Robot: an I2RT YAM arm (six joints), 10 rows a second.
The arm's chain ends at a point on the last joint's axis. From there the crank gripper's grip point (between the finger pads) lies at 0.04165 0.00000 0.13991 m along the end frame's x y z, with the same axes.
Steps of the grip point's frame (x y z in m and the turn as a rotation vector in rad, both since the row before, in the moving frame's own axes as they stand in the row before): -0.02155 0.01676 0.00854 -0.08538 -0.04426 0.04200; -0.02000 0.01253 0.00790 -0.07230 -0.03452 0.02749; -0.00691 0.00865 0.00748 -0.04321 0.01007 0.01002; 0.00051 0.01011 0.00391 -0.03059 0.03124 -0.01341; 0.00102 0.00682 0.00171 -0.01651 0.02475 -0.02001; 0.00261 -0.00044 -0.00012 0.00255 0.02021 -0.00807
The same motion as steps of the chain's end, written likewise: -0.01504 0.00314 0.00742 -0.08538 -0.04426 0.04200; -0.01500 0.00130 0.00695 -0.07230 -0.03452 0.02749; -0.00828 0.00219 0.00805 -0.04321 0.01007 0.01002; -0.00386 0.00644 0.00534 -0.03059 0.03124 -0.01341; -0.00244 0.00539 0.00280 -0.01651 0.02475 -0.02001; -0.00021 0.00026 0.00075 0.00255 0.02021 -0.00807
